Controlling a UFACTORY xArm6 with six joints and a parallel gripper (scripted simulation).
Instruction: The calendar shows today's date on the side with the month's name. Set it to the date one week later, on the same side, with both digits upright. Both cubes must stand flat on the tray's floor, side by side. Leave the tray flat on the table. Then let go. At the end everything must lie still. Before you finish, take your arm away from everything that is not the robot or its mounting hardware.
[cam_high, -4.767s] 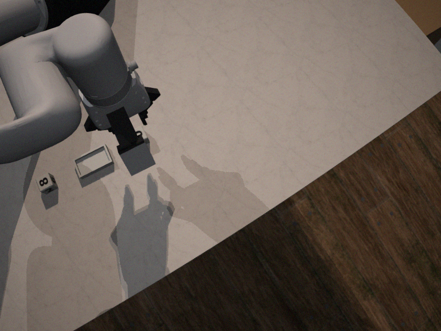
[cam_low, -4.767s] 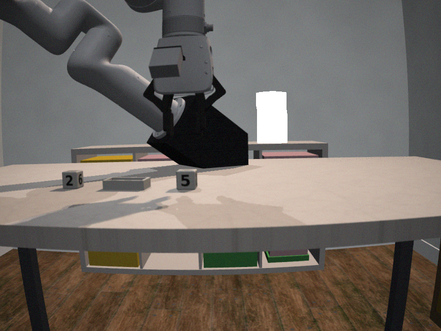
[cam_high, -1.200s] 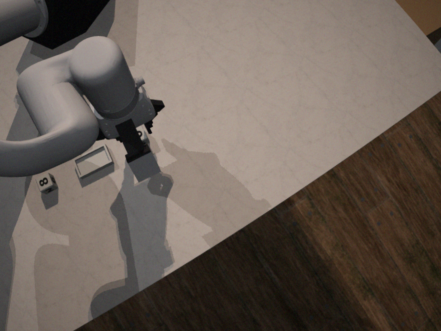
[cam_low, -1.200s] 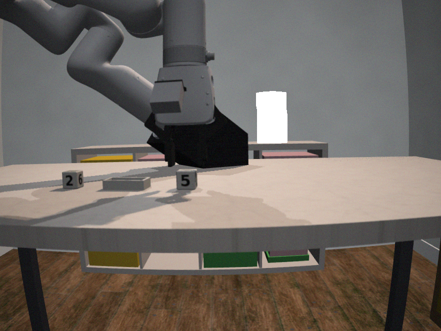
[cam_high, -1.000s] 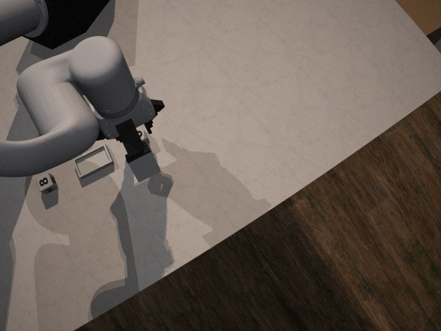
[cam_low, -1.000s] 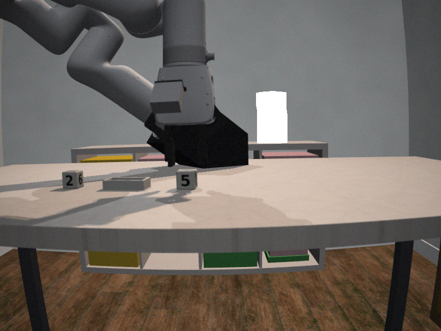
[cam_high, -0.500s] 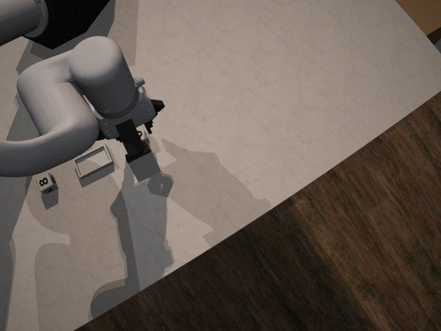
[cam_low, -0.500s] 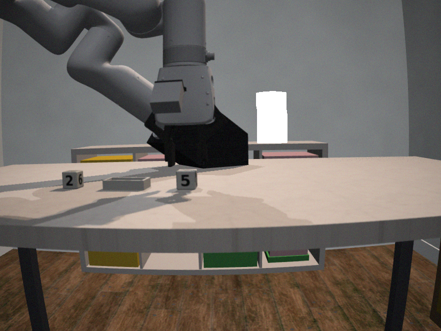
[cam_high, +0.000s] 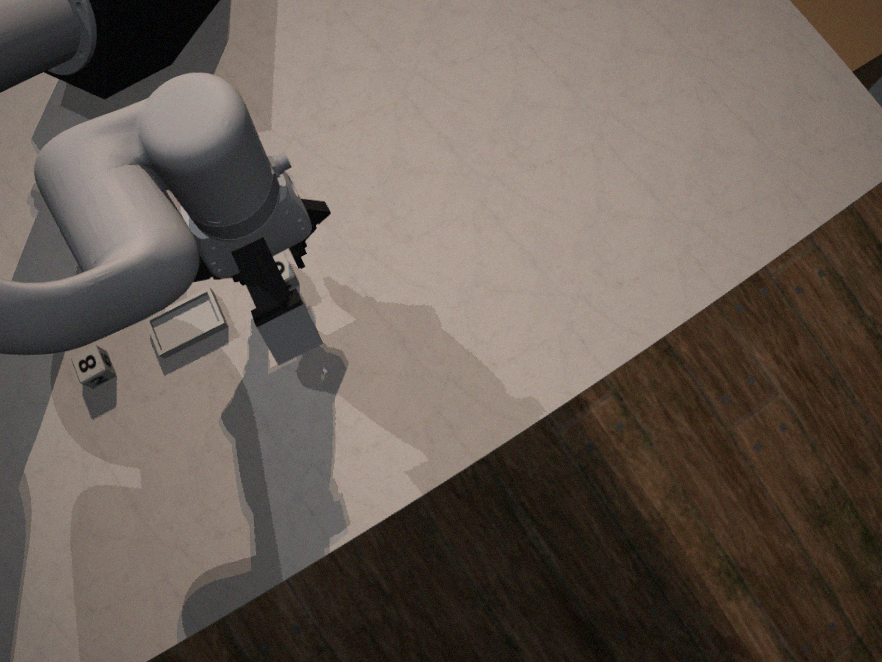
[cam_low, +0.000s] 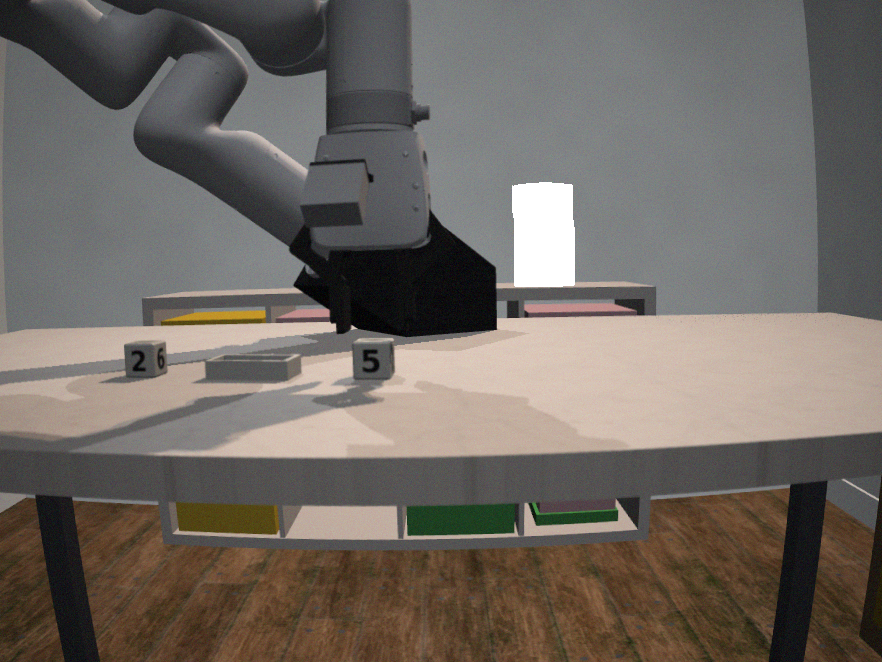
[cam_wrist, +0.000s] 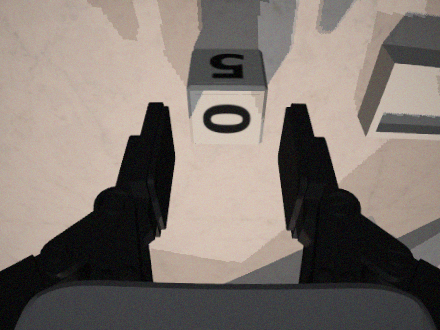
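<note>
Now: the grey tray 100 mm to the right of my hand, 50 mm below it and 40 mm behind it. From my hand the other things lie so: white cube 210 mm to the right, 80 mm behind, 40 mm below.
</note>
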